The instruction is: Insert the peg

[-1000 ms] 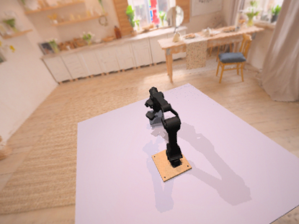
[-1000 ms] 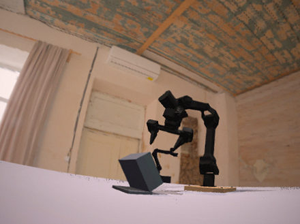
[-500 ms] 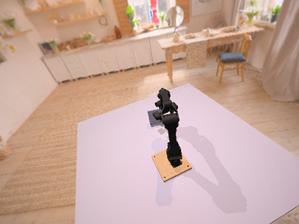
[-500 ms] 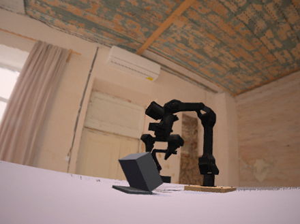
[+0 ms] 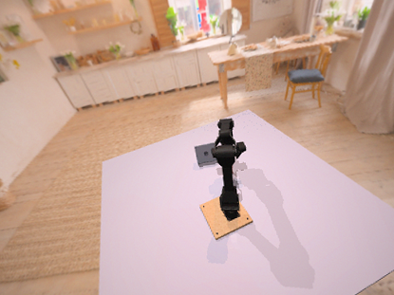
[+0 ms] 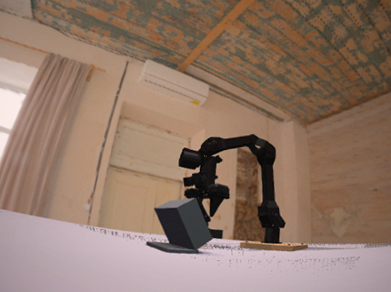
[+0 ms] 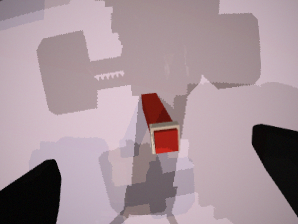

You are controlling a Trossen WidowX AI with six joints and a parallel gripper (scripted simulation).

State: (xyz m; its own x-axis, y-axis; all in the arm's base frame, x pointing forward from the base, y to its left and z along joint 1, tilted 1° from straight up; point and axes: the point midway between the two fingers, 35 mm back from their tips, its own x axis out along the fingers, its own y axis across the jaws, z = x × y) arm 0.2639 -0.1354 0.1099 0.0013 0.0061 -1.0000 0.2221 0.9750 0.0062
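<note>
The red peg lies 10 mm behind my gripper tip, 10 mm to the right of it and 40 mm below it. Also, from my gripper tip: dark grey sloped panel: 170 mm ahead, 80 mm to the left, 30 mm below.
</note>
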